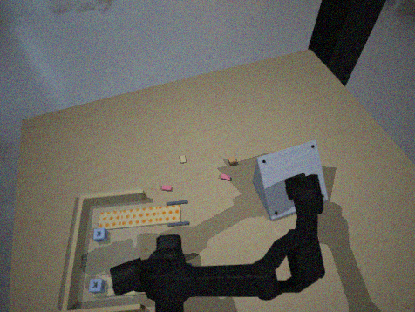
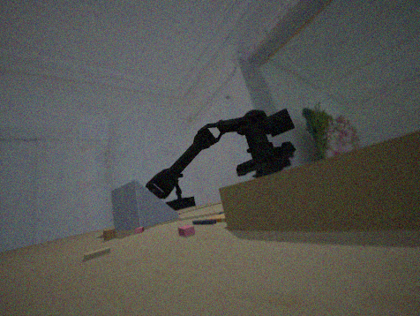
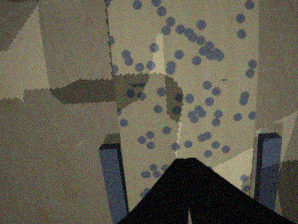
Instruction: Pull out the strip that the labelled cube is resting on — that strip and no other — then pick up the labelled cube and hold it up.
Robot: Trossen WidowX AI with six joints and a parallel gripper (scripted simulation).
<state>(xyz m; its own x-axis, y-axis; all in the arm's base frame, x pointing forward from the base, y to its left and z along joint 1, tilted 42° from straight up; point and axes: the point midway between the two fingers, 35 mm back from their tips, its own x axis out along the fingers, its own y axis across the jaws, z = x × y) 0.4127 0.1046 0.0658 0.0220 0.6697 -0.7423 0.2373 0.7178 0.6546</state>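
Right now the pale speckled strip is 90 mm ahead of my gripper tip and 20 mm to the right of it.
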